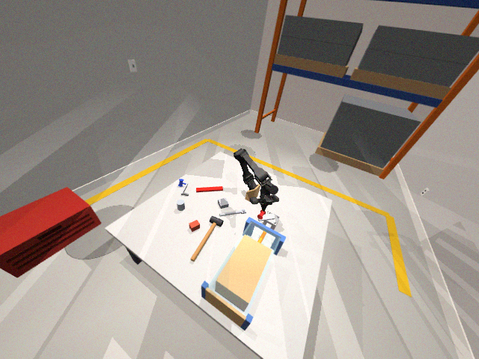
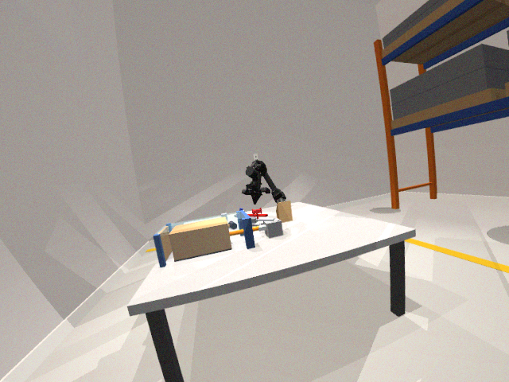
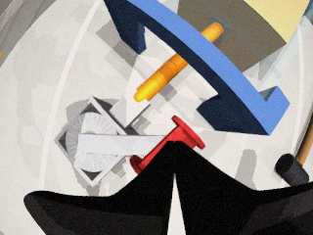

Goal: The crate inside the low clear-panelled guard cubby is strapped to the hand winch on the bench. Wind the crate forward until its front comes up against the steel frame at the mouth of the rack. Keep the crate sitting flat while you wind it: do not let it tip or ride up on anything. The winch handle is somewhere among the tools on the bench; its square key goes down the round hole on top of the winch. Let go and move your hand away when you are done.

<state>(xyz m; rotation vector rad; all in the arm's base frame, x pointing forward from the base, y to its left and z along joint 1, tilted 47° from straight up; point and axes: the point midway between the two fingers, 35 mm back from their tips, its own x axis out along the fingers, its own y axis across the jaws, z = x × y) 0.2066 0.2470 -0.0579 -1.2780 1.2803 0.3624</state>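
My gripper tip is 60 mm above the red knob, 10 mm to the left of it and 10 mm past it. From my gripper tip the other things lie so: grey hand winch (160 mm below, 100 mm behind, 40 mm to the left); frame (90 mm below, 70 mm to the left, 70 mm ahead); red-knobbed winch handle (90 mm below, 40 mm behind, 10 mm to the left).
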